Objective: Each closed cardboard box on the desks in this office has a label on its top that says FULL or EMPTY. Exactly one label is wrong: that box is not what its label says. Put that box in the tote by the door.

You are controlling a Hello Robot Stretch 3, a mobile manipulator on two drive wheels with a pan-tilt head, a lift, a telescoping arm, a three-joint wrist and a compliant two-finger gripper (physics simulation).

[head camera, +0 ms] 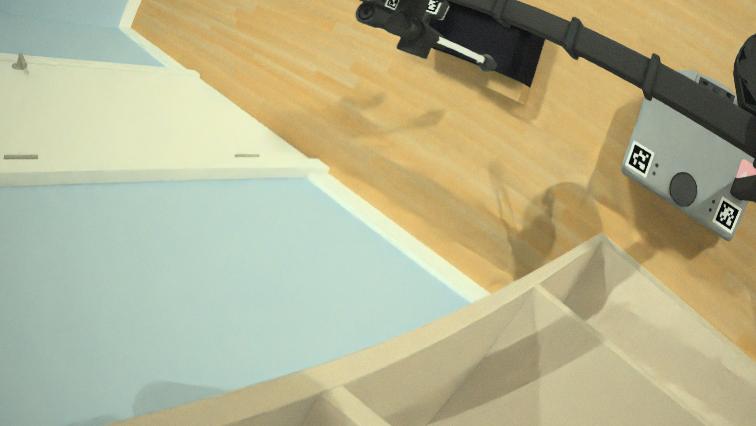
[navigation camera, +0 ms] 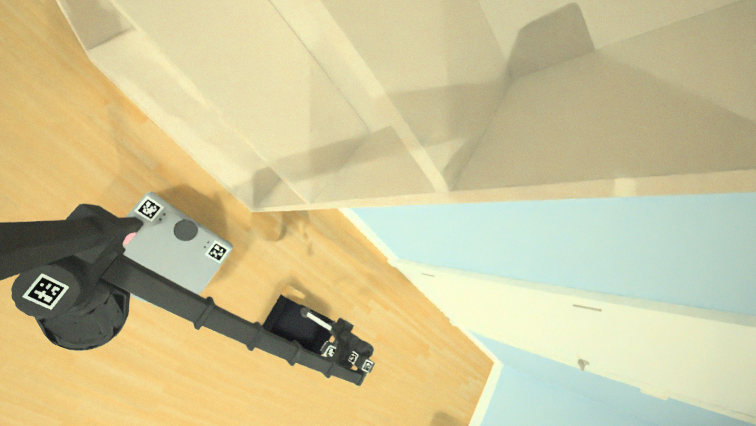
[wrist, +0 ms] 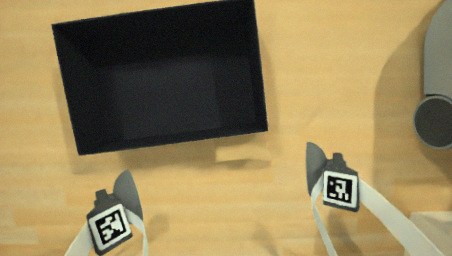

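Seen in the pictures: gripper, fingertip midpoint: (head camera: 462,53) (navigation camera: 317,317); robot's base at its link origin: (head camera: 682,188) (navigation camera: 185,229).
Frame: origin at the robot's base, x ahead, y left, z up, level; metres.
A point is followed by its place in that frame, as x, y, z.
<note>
The tote, a black open-topped bin, (head camera: 521,58) @(-0.094, -0.548, 0.003) (navigation camera: 280,317) @(-0.121, -0.559, 0.003) (wrist: 77,100) stands on the wood floor; its inside looks bare in the wrist view. My gripper (wrist: 222,174) @(-0.022, -0.573, 0.266) is open with nothing between its fingers, which are wide apart above the floor just outside the tote's lower edge in the wrist view. In the head and navigation views one finger shows over the tote, and the other is hidden. No labelled cardboard box can be made out. A pale tan patch (wrist: 242,152) lies against the tote's edge; I cannot tell whether it is lit floor or an object.
A large beige compartmented unit (head camera: 423,333) @(0.208, -0.163, 0.926) (navigation camera: 529,193) @(0.209, -0.161, 1.144) stands close by. The cream door (head camera: 132,121) @(0.412, -1.275, 0.587) (navigation camera: 529,301) @(0.426, -1.110, 0.799) is set in light blue walls. My grey base (head camera: 666,137) @(-0.078, -0.085, 0.160) (navigation camera: 169,259) @(-0.105, -0.016, 0.160) (wrist: 440,55) is on the floor, with the arm stretched past the tote.
</note>
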